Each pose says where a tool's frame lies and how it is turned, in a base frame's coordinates. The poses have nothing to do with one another.
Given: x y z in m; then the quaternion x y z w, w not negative.
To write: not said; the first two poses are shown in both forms.
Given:
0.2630, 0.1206, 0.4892, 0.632, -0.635, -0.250, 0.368
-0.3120, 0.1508, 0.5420, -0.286, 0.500, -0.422, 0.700
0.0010, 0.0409, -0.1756, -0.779, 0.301, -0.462, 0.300
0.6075, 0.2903, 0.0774, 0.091, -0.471, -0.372, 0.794
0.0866, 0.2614, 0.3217, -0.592, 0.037, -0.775, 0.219
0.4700, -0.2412, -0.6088, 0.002, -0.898, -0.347, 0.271
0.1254, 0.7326, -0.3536, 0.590, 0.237, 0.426, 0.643
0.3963, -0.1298, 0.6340, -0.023, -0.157, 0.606, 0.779
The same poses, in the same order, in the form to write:
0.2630, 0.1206, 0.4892, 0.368, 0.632, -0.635, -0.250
-0.3120, 0.1508, 0.5420, 0.700, -0.286, 0.500, -0.422
0.0010, 0.0409, -0.1756, 0.300, -0.779, 0.301, -0.462
0.6075, 0.2903, 0.0774, 0.794, 0.091, -0.471, -0.372
0.0866, 0.2614, 0.3217, 0.219, -0.592, 0.037, -0.775
0.4700, -0.2412, -0.6088, 0.271, 0.002, -0.898, -0.347
0.1254, 0.7326, -0.3536, 0.643, 0.590, 0.237, 0.426
0.3963, -0.1298, 0.6340, 0.779, -0.023, -0.157, 0.606

